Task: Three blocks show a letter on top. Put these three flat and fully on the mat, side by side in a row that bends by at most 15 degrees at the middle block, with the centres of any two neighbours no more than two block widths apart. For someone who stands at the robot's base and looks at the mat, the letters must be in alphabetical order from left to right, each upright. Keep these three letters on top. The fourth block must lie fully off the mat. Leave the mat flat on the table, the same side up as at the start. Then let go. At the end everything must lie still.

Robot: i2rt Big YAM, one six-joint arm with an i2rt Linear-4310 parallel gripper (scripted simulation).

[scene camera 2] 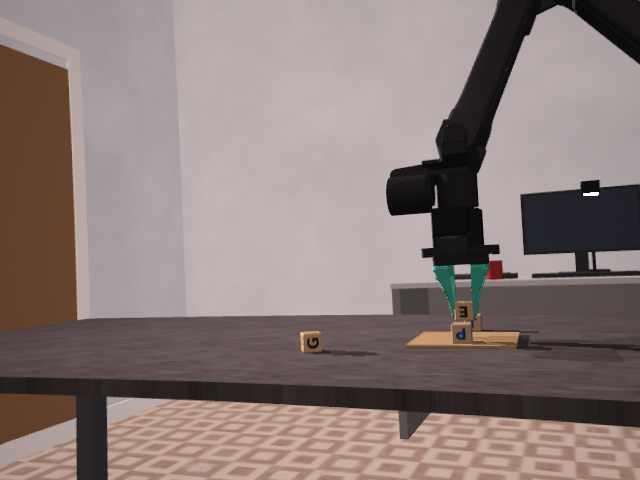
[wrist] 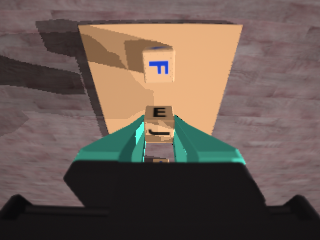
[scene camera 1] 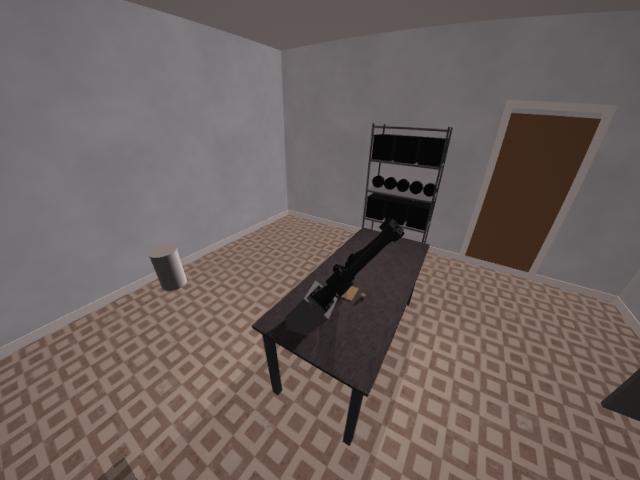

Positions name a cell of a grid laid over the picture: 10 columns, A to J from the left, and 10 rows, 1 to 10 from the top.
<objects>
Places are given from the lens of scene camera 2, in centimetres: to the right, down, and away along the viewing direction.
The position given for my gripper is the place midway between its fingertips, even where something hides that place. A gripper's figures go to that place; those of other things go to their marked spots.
my gripper (scene camera 2: H7): 21, 11, 85
mat (scene camera 2: H8): 22, 14, 82
</objects>
